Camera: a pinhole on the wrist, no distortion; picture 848 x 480 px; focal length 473.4 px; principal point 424.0 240.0 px. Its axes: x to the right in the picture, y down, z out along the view. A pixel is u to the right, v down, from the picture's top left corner.
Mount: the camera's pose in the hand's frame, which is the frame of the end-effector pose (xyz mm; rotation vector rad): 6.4 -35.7 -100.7 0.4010 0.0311 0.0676
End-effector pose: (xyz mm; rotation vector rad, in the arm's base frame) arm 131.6 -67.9 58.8 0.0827 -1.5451 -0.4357
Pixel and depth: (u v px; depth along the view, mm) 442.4 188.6 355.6
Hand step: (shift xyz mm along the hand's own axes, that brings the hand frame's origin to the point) 38.0 -208.5 211.2
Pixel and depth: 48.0 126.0 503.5
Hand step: -363.2 -371.6 322.0
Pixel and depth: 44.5 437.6 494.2
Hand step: -379.4 -66.9 441.4
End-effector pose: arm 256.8 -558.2 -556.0 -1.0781 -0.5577 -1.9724
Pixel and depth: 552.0 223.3 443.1
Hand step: 146.1 -213.8 298.9
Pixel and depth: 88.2 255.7 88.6
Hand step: -52.6 -72.0 -17.0
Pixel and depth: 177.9 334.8 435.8
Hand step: -205.7 -141.3 338.3
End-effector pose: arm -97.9 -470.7 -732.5 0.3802 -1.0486 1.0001
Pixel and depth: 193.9 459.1 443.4
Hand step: -201.4 -35.2 391.2
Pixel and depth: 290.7 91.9 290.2
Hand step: -57.0 -237.8 132.2
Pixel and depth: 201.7 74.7 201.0
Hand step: -74.8 -185.1 58.4
